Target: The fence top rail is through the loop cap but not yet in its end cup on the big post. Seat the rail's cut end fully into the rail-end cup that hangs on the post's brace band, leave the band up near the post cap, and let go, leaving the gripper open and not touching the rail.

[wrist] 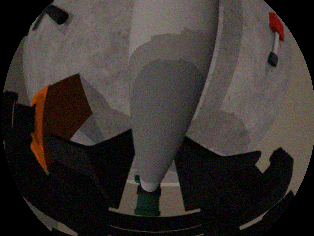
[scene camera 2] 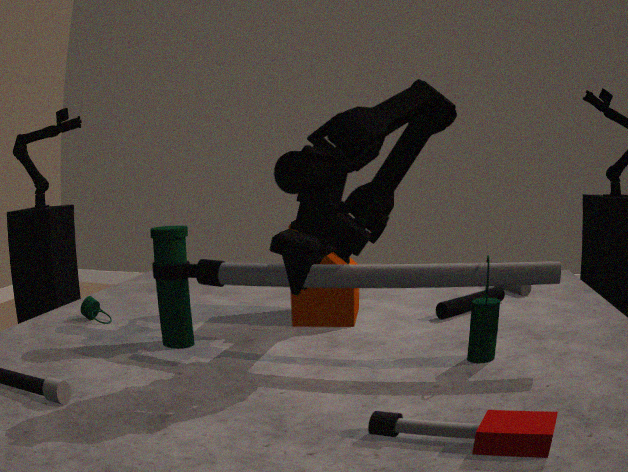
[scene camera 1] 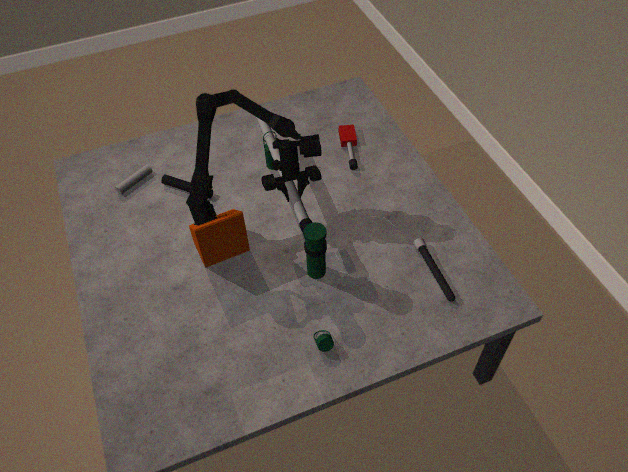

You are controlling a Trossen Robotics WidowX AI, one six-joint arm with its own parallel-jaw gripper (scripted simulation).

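Note:
The gripper (scene camera 2: 298, 291) appears in the wrist view (wrist: 156, 131) and in scene camera 1 (scene camera 1: 293, 200) as well. The scene also has a grey top rail (scene camera 1: 299, 209) and a dark tube (scene camera 2: 449, 308).

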